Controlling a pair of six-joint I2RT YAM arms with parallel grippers.
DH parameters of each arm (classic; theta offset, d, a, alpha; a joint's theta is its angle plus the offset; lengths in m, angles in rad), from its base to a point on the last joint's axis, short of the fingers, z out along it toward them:
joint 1: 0 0.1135 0.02 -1.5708
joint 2: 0 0 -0.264 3.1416
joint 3: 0.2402 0 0.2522 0
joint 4: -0.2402 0 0.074 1.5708
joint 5: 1.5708 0 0 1.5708
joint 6: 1.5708 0.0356 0 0
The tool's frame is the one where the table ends.
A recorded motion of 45 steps. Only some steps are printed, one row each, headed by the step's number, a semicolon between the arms.
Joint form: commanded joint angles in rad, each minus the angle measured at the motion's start. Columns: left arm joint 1, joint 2, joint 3, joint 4, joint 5, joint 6; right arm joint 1, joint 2, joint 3, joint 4, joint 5, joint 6.
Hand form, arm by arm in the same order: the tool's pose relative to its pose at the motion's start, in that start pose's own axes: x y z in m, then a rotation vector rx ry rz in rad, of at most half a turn. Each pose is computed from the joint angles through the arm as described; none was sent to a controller.
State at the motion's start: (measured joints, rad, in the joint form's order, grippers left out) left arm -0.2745 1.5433 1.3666 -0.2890 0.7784 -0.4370; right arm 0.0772 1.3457 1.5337 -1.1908 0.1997 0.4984
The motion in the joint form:
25: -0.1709 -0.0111 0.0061 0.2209 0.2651 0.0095; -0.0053 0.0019 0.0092 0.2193 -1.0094 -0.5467
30: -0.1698 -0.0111 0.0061 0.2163 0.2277 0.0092; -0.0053 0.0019 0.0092 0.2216 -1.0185 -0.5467
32: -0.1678 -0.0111 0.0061 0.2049 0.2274 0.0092; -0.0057 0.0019 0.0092 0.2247 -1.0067 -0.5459
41: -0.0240 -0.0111 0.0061 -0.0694 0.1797 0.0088; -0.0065 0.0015 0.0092 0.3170 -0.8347 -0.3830
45: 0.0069 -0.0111 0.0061 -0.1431 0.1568 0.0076; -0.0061 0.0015 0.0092 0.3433 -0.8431 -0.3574
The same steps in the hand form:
25: 0.0092 -0.0654 0.0285 0.4279 0.0870 0.2341; -0.0068 0.0355 -0.0204 -1.0421 0.0025 -0.5640
30: 0.0086 -0.0639 0.0288 0.3935 0.0699 0.2281; -0.0069 0.0358 -0.0207 -1.0515 0.0024 -0.5649
32: 0.0091 -0.0628 0.0286 0.3882 0.0755 0.2193; -0.0074 0.0357 -0.0204 -1.0403 -0.0033 -0.5645
41: 0.0095 -0.0134 0.0012 0.1645 0.1227 -0.0238; -0.0183 0.0364 -0.0183 -0.8903 -0.0640 -0.4247
45: 0.0119 -0.0029 -0.0059 0.1032 0.1357 -0.0899; -0.0204 0.0377 -0.0194 -0.9057 -0.0753 -0.4076

